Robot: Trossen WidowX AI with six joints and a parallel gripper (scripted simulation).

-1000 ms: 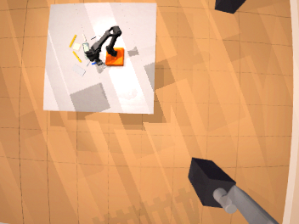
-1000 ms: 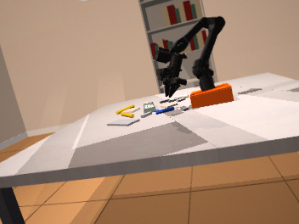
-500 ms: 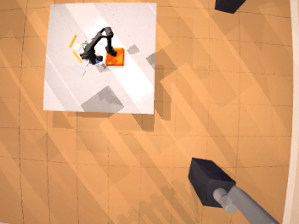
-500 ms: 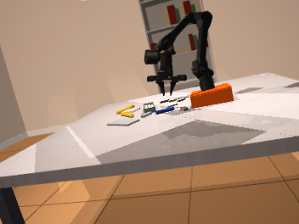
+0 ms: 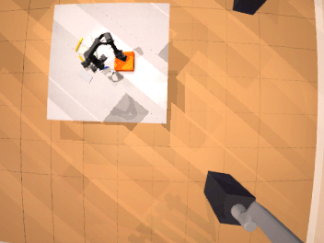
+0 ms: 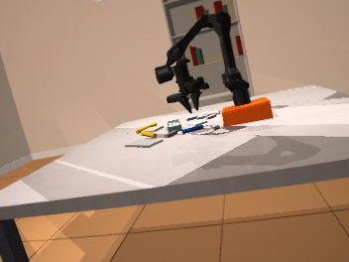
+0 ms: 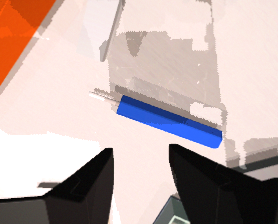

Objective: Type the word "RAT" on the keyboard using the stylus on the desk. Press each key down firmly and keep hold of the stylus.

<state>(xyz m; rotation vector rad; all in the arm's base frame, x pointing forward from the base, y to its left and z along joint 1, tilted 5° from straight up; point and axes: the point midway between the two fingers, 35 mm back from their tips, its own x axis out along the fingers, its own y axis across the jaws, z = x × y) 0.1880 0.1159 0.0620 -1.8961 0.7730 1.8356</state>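
Now: gripper tip 1 cm past the blue stylus and 7 cm above it. The rest, counted from my gripper tip: R key: 15 cm ahead, 10 cm to the right, 6 cm below; then grey stylus tip: 4 cm behind, 2 cm to the right, 7 cm below; then flat grey pad: 20 cm ahead, 13 cm to the left, 7 cm below.
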